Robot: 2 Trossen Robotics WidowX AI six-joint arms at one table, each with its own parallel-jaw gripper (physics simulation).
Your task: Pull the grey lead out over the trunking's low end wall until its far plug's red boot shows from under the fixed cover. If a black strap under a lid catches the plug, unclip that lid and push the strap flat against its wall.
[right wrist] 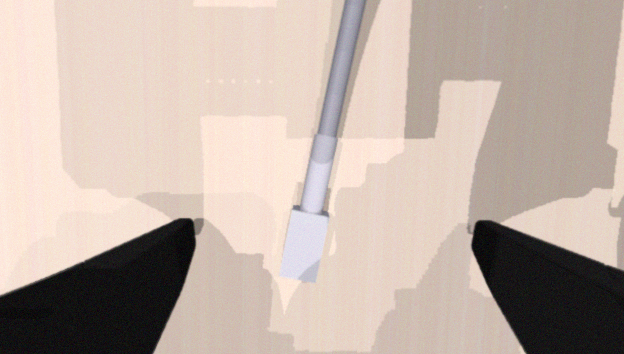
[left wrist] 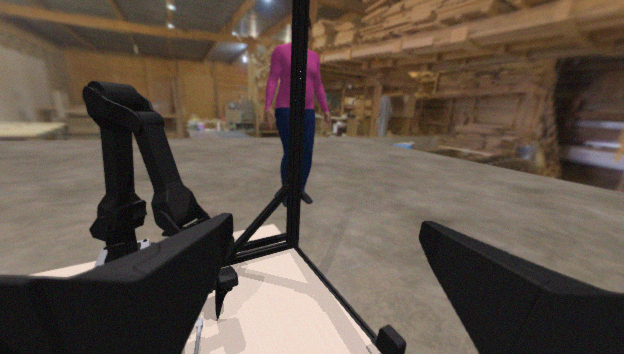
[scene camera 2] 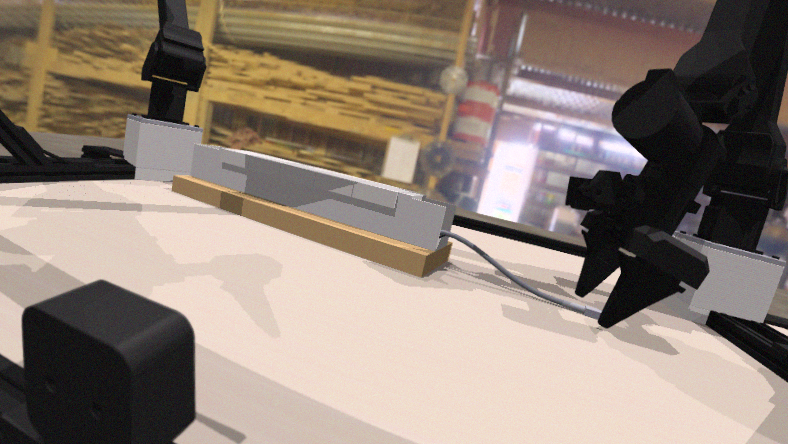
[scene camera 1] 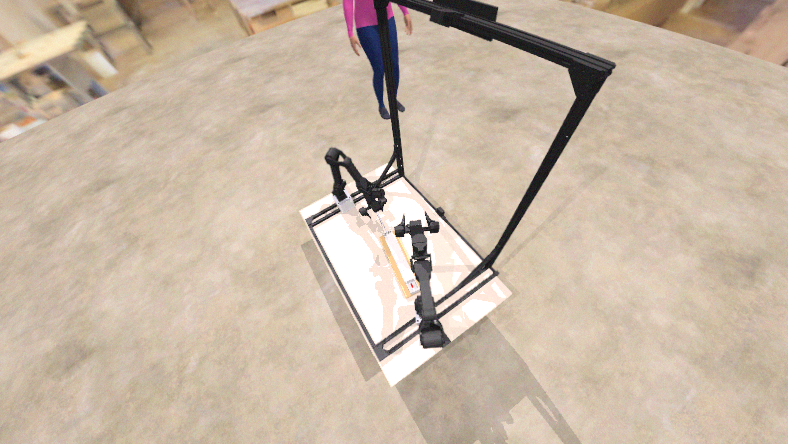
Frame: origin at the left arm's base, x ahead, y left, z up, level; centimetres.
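Seen in the pictures: left gripper, fingertip midpoint: [left wrist: 328, 225] [scene camera 1: 414, 212]; right gripper, fingertip midpoint: [right wrist: 334, 232] [left wrist: 195, 326] [scene camera 2: 588, 309] [scene camera 1: 376, 215]; left arm's base, link origin: [scene camera 2: 164, 121]; right arm's base, link origin: [left wrist: 123, 253] [scene camera 2: 726, 245] [scene camera 1: 341, 196].
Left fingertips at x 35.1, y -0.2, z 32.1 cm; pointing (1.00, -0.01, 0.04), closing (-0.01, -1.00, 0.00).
Offsets run from my left fingertips to a thing's top centre. "spot": to the spot under its first point. Level surfaces: height alone.
The grey trunking [scene camera 1: 398, 255] [scene camera 2: 419, 220] sits on a wooden base [scene camera 2: 330, 234]. A small red mark @(spot: dx -20.0, dy +5.5, dz -38.5 cm) [scene camera 1: 411, 285] shows at its near end in scene camera 1. The grey lead @(spot: dx +22.3, dy +19.0, dz -40.2 cm) [scene camera 2: 512, 277] [left wrist: 198, 336] [right wrist: 336, 90] leaves the trunking's right end in scene camera 2 and runs down to the table. Its near plug @(dx +30.9, dy +22.1, dz -41.0 cm) [right wrist: 304, 245] lies on the table between the fingertips of my open right gripper [scene camera 2: 592, 308] [right wrist: 334, 232], touching neither. My left gripper [scene camera 1: 415, 216] [left wrist: 328, 225] is open and empty, raised beside the trunking. Straps and the far plug's red boot cannot be made out.
A black frame [scene camera 1: 551, 157] [left wrist: 298, 125] stands around the table @(dz -41.8 cm) [scene camera 2: 352, 352]. A black box-shaped device [scene camera 2: 104, 358] is at the lower left in scene camera 2. A person [scene camera 1: 377, 49] [left wrist: 295, 125] stands beyond the table.
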